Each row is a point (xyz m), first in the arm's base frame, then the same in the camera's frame.
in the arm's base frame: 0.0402 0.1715 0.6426
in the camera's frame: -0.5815 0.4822 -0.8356
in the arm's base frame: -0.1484 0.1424 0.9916
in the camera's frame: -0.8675 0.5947 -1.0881
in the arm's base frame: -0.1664 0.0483 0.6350
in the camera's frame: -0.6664 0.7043 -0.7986
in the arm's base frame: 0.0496 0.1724 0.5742
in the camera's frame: -0.5431 0.4804 -0.7783
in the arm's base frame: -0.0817 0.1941 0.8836
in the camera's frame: -0.7944 0.5207 -0.9989
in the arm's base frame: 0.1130 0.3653 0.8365
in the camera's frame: -0.7166 0.2708 -0.9680
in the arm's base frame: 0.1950 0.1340 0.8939
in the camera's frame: -0.5678 0.4035 -1.1222
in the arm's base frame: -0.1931 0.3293 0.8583
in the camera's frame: -0.9314 0.4804 -0.8943
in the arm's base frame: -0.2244 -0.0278 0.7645
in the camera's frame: -0.7310 0.7912 -0.9177
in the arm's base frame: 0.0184 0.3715 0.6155
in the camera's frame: -0.6850 0.3368 -0.7389
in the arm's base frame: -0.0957 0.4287 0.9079
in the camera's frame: -0.9336 0.3396 -0.9388
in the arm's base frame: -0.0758 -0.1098 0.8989
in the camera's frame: -0.6448 0.7596 -1.1137
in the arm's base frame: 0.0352 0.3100 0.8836
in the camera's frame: -0.7675 0.3583 -1.0010
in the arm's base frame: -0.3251 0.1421 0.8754
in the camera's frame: -0.9414 0.7078 -0.9254
